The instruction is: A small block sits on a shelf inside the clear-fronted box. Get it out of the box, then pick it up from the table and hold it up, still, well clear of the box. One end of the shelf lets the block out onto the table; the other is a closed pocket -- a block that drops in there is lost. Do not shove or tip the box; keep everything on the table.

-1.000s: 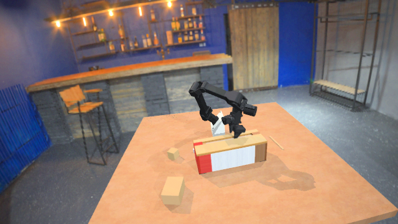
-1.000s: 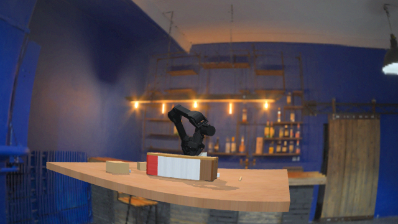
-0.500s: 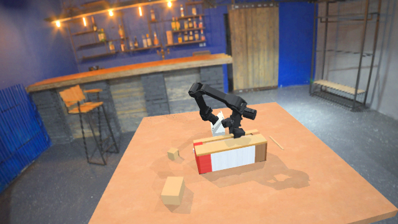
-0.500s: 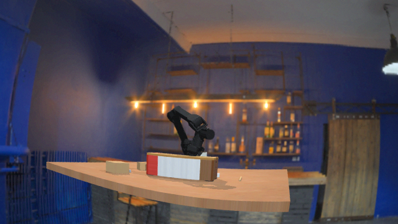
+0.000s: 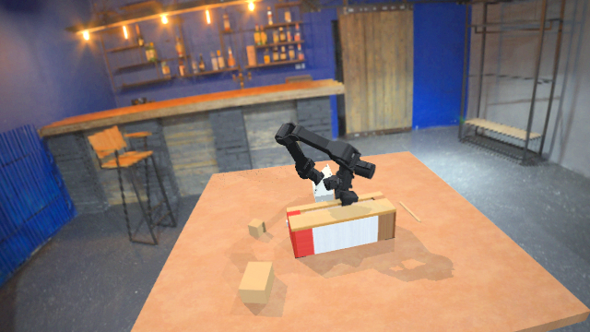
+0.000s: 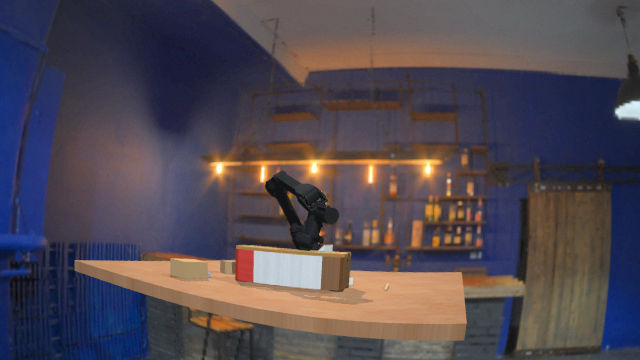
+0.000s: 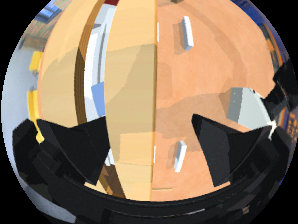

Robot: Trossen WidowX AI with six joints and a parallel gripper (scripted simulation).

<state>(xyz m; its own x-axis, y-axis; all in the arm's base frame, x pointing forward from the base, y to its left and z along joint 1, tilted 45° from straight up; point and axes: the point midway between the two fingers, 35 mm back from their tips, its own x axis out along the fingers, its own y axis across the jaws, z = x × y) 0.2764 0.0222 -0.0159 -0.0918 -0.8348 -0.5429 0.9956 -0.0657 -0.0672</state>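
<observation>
The light-blue block lies 50 mm ahead of my gripper tip and 20 mm to the right of it. The rest, counted from my gripper tip: box: 40 mm ahead, 20 mm to the right, 30 mm below; then thin wooden stick: 310 mm to the left, 80 mm below; then tan cube: 50 mm behind, 340 mm to the right, 60 mm below.
</observation>
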